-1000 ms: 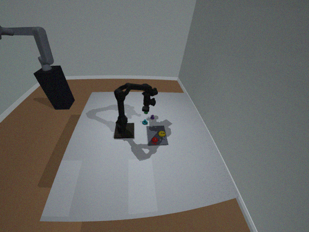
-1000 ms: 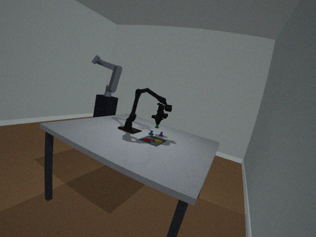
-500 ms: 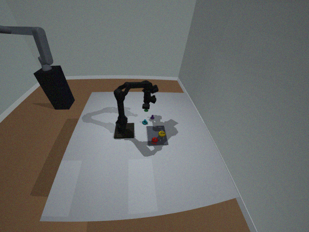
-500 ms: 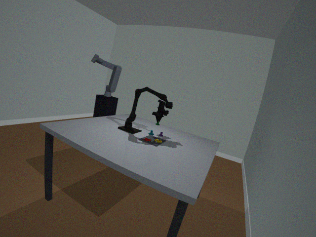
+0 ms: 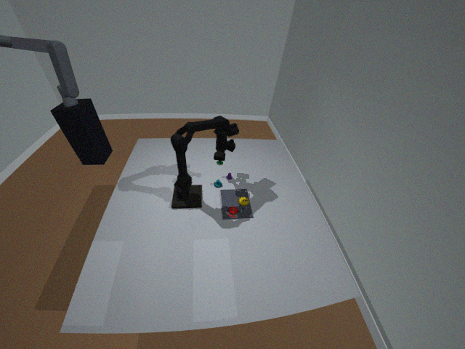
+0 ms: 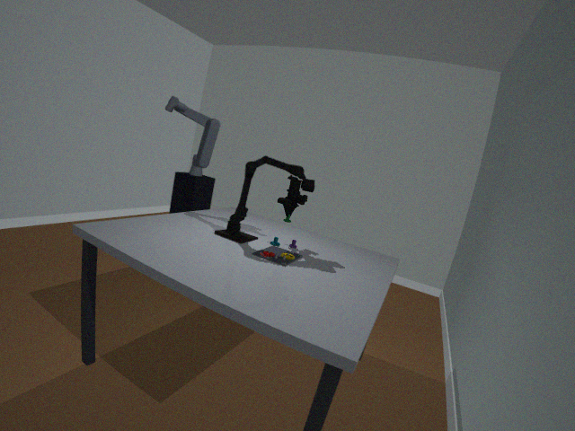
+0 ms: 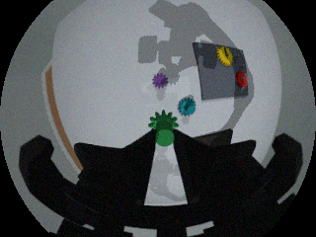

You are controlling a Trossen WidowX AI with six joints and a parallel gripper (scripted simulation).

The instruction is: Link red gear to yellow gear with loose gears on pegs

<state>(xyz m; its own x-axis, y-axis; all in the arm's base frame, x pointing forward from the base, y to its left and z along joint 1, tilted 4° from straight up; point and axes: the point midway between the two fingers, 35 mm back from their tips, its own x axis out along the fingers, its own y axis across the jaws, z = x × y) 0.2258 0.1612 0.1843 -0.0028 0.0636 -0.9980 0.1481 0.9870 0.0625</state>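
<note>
Now: gripper tip 7 cm short of the red gear, 28 cm to the left of it and 14 cm above it. Also, from my gripper tip: green gear: 1 cm below; then purple gear: 7 cm ahead, 1 cm to the right, 14 cm below; then teal gear: 1 cm behind, 7 cm to the right, 14 cm below.
</note>
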